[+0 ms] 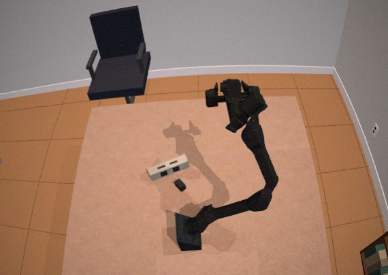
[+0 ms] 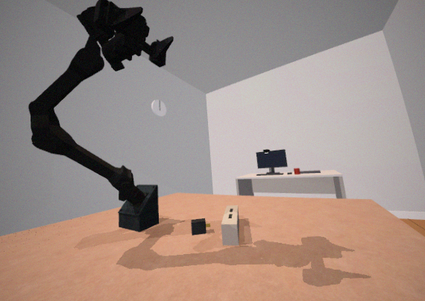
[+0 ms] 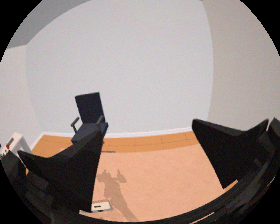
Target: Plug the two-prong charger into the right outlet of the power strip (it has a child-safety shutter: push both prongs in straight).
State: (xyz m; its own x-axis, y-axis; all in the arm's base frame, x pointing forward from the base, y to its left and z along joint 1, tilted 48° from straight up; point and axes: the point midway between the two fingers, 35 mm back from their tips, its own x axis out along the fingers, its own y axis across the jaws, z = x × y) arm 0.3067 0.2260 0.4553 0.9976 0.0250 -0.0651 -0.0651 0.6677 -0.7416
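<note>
My gripper tip is now 53 cm above the dark charger, 24 cm to the right of it and 10 cm past it.
</note>
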